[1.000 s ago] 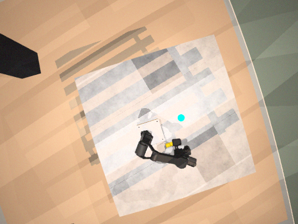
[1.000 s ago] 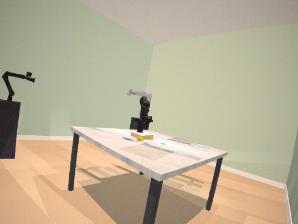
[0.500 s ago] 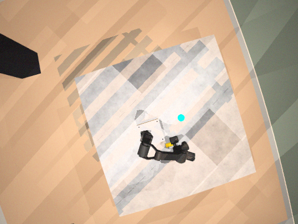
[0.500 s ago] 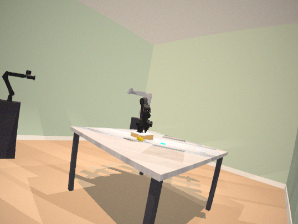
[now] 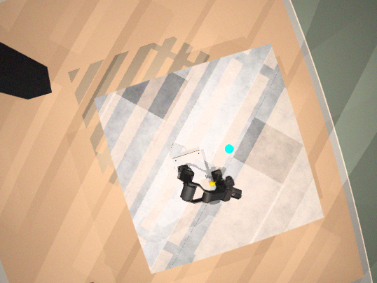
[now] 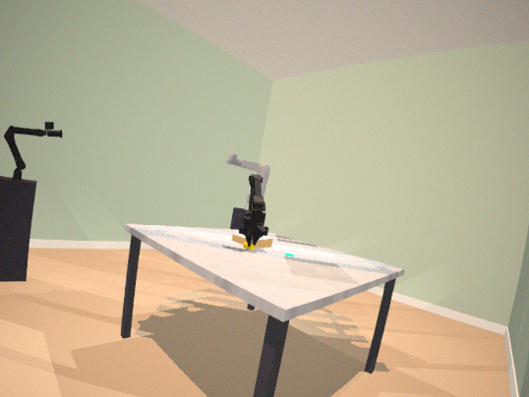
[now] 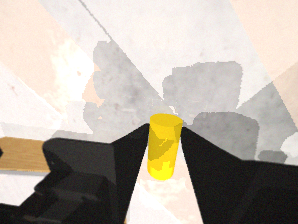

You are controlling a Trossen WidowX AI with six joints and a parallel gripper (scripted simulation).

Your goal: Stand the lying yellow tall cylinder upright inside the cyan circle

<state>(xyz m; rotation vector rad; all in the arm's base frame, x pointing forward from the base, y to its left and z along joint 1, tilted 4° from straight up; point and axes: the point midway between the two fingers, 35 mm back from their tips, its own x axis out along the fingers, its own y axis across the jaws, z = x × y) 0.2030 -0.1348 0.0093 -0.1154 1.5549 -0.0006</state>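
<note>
My gripper tip is 130 mm short of the cyan circle, 200 mm to the right of it and 20 mm above it. From my gripper tip the other things lie so: yellow cylinder: 20 mm behind.
</note>
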